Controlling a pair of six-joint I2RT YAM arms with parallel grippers.
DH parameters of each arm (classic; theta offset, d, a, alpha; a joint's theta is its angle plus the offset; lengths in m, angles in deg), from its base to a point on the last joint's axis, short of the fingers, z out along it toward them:
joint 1: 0 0.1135 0.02 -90
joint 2: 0 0 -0.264 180
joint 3: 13.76 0 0.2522 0
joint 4: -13.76 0 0.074 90
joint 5: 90 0 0 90
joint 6: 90 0.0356 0 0
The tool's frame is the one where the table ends.
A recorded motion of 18 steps. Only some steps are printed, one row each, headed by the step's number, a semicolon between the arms.
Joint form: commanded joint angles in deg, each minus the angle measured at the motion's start. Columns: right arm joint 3, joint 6, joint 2, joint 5, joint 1, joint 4; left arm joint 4, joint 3, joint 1, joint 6, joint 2, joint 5.
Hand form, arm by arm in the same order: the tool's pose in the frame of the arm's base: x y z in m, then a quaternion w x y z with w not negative. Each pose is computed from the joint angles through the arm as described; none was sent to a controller.
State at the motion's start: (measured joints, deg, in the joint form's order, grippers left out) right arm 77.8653 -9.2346 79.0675 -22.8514 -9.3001 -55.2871; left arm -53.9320 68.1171 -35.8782 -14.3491 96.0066 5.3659
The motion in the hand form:
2: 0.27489 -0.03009 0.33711 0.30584 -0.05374 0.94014 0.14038; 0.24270 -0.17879 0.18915 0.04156 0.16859 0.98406 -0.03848
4: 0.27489 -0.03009 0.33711 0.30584 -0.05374 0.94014 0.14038; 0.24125 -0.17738 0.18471 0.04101 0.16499 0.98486 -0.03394
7: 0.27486 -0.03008 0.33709 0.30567 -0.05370 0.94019 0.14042; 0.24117 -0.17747 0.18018 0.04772 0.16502 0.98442 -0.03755
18: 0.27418 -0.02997 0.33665 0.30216 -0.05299 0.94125 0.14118; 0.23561 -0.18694 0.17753 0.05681 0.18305 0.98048 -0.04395
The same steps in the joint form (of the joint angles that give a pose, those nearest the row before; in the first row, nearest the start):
2: 0.00 0.39 0.28 0.44 0.24 -0.02; 1.88 -3.39 -0.28 -2.47 0.44 -3.54
4: 0.00 0.39 0.28 0.44 0.24 -0.02; 2.64 -4.44 -0.28 -2.86 0.44 -4.00
7: 0.00 0.39 0.28 0.44 0.24 -0.04; 4.66 -5.57 -0.30 -2.88 0.44 -3.98
18: 0.00 0.39 0.28 0.44 0.24 -0.48; 6.67 -6.29 -2.38 -2.86 0.44 -3.93

